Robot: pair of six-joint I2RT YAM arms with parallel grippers.
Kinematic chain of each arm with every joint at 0, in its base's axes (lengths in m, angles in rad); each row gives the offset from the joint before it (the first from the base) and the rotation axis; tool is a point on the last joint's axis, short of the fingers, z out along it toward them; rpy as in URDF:
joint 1: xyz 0 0 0.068 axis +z
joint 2: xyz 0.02 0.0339 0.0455 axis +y
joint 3: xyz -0.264 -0.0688 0 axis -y
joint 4: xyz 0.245 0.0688 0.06 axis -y
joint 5: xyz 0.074 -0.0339 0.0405 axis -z
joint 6: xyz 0.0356 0 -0.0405 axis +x
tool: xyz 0 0 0 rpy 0 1.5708 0
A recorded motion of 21 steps. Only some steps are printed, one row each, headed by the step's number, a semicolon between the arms.
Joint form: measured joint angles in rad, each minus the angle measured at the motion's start. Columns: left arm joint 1, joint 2, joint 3, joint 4, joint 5, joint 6; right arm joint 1, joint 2, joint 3, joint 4, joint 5, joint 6.
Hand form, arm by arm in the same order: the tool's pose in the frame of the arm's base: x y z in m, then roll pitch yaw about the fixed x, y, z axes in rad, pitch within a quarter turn. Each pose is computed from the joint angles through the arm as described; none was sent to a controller.
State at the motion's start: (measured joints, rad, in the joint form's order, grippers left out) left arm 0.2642 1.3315 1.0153 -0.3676 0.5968 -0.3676; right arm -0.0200 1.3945 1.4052 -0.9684 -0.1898 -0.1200
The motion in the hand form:
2: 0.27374 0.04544 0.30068 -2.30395 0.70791 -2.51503; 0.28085 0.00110 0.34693 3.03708 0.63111 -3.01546
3: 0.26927 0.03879 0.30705 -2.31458 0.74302 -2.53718; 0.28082 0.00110 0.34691 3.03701 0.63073 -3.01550
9: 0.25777 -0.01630 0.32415 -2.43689 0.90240 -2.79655; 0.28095 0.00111 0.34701 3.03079 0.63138 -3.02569
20: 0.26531 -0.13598 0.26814 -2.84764 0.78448 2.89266; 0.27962 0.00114 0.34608 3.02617 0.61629 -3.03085
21: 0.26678 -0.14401 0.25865 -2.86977 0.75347 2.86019; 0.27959 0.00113 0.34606 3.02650 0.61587 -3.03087
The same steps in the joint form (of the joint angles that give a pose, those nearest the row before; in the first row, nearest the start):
2: -0.0332 -0.0660 0.0000 -0.0187 -0.0523 0.0183; 0.0000 0.0000 0.0000 0.0004 0.0000 0.0000
3: -0.0553 -0.0938 0.0000 -0.0248 -0.0702 0.0332; 0.0000 0.0000 0.0000 0.0000 0.0000 0.0000
9: -0.2720 -0.1682 0.0000 -0.0259 -0.1839 0.1316; 0.0000 0.0000 0.0000 0.0015 -0.0004 0.0084
20: -0.7206 0.0408 0.0000 -0.0294 -0.4520 0.2197; 0.0000 0.0000 0.0000 -0.0133 -0.0004 0.0115
21: -0.7435 0.0744 0.0000 -0.0297 -0.4627 0.2224; 0.0000 0.0000 0.0000 -0.0137 0.0000 0.0115

